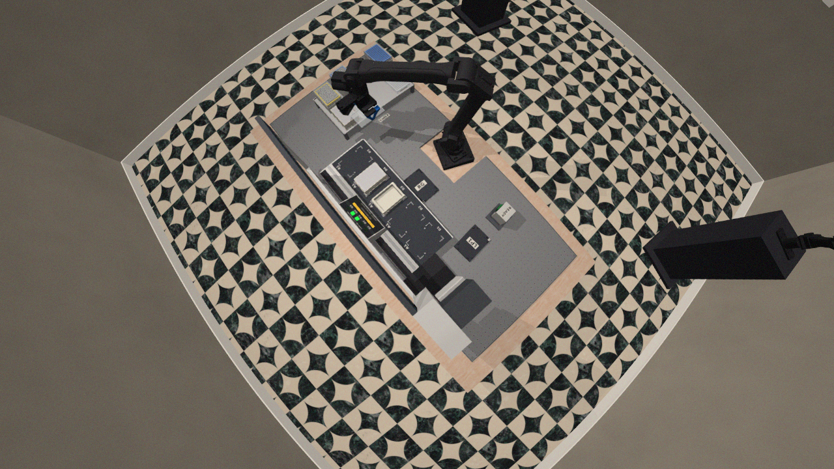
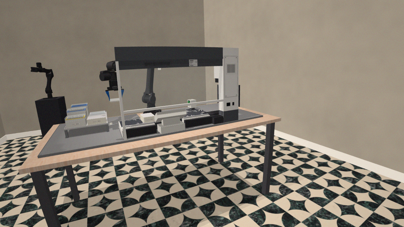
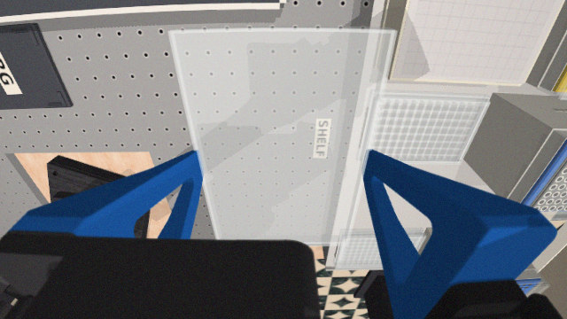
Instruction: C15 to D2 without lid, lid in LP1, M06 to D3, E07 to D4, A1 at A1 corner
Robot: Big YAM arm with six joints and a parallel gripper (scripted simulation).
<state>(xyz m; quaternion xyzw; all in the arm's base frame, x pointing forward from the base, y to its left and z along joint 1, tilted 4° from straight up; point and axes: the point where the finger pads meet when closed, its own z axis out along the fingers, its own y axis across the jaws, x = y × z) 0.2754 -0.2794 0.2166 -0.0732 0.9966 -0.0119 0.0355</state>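
Now: the dark lid park LP1 71 cm to the left of my hand, 21 cm below it and 10 cm behind it. The rest, counted from my hand: clear plate lid (1 cm below); white block (14 cm to the right, 13 cm below, 7 cm ahead); shelf label (21 cm below, 10 cm behind, 7 cm to the right).
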